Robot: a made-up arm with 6 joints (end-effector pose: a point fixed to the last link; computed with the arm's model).
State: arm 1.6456 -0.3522 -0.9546 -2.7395 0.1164 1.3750
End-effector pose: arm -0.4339 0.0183 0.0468 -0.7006 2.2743 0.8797
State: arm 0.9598 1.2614 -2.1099 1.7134 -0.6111 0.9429
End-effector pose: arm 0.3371 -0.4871 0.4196 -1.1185 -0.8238 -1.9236
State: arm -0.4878 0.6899 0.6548 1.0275 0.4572 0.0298
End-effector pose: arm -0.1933 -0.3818 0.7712 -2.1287 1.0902 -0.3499
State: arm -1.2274 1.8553 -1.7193 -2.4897 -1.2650 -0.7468
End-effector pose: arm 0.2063 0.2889 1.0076 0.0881 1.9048 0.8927
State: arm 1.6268 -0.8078 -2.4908 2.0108 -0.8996 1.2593
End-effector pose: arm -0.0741 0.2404 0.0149 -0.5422 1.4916 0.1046
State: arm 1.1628 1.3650 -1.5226 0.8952 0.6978 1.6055
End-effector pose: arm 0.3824 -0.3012 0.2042 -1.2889 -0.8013 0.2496
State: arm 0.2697 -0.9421 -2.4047 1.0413 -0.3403 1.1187
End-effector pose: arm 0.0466 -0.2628 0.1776 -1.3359 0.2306 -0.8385
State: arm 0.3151 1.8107 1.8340 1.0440 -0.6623 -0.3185
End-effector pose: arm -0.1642 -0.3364 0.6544 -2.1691 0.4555 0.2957
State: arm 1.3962 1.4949 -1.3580 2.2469 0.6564 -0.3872
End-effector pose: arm 0.2889 -0.5228 0.0213 0.5567 -0.3435 -2.3708
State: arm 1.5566 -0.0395 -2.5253 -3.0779 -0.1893 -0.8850
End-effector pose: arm 0.0031 0.1632 -0.1092 1.0355 -1.7982 2.1392
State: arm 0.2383 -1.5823 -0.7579 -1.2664 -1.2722 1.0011
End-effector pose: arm -0.2061 -0.1863 0.7773 0.2696 -0.6402 -1.2060
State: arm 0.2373 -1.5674 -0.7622 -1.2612 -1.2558 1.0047
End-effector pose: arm -0.2075 -0.1821 0.7756 0.2713 -0.6610 -1.1790
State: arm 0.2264 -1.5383 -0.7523 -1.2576 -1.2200 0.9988
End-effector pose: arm -0.2099 -0.1772 0.7743 0.2961 -0.6959 -1.1318
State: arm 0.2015 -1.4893 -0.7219 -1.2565 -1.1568 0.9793
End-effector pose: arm -0.2135 -0.1719 0.7738 0.3533 -0.7458 -1.0534
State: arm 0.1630 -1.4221 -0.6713 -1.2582 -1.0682 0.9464
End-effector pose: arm -0.2178 -0.1666 0.7746 0.4396 -0.7991 -0.9417
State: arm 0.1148 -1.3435 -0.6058 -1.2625 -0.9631 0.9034
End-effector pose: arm -0.2214 -0.1619 0.7774 0.5430 -0.8382 -0.8042
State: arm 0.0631 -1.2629 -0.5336 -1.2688 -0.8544 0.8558
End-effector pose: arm -0.2234 -0.1580 0.7822 0.6480 -0.8507 -0.6581
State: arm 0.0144 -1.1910 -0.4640 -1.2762 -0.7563 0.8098
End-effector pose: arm -0.2232 -0.1551 0.7886 0.7399 -0.8357 -0.5262
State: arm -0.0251 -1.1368 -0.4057 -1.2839 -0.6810 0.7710
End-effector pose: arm -0.2213 -0.1533 0.7955 0.8103 -0.8052 -0.4289
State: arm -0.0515 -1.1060 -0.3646 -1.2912 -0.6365 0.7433
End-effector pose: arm -0.2186 -0.1531 0.8014 0.8563 -0.7750 -0.3773
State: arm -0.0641 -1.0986 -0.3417 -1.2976 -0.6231 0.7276
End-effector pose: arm -0.2159 -0.1549 0.8055 0.8806 -0.7551 -0.3702
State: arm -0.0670 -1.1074 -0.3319 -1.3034 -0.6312 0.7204
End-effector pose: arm -0.2134 -0.1581 0.8080 0.8907 -0.7453 -0.3933
